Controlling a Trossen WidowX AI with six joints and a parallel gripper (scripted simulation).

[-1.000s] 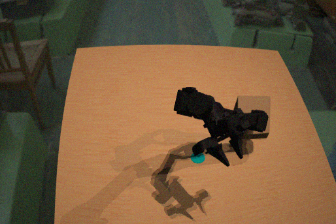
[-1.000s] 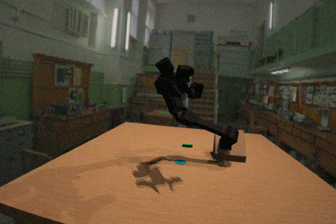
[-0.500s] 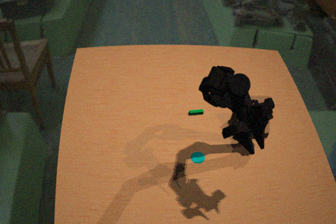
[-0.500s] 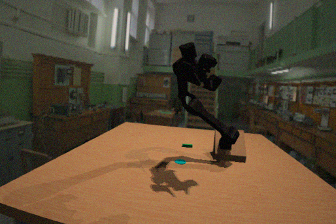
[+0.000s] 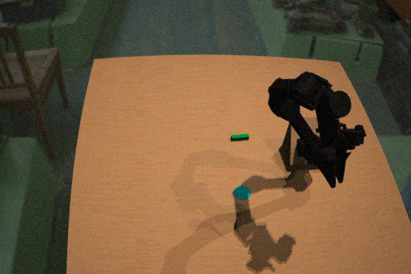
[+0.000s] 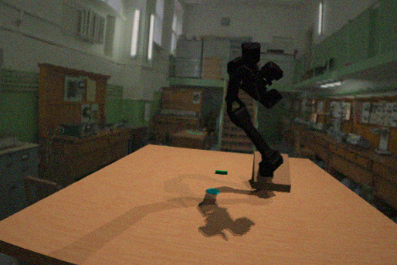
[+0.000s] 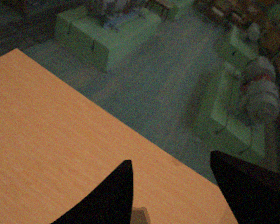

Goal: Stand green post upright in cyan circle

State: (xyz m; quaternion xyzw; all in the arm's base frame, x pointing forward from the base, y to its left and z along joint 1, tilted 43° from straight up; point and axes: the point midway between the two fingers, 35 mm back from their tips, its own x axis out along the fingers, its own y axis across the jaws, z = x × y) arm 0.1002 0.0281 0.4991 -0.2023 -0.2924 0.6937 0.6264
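Right now the green post is 510 mm to the right of my gripper tip, 390 mm below it and 110 mm ahead of it. Round my gripper tip: cyan circle: 400 mm below, 260 mm to the right, 140 mm ahead.
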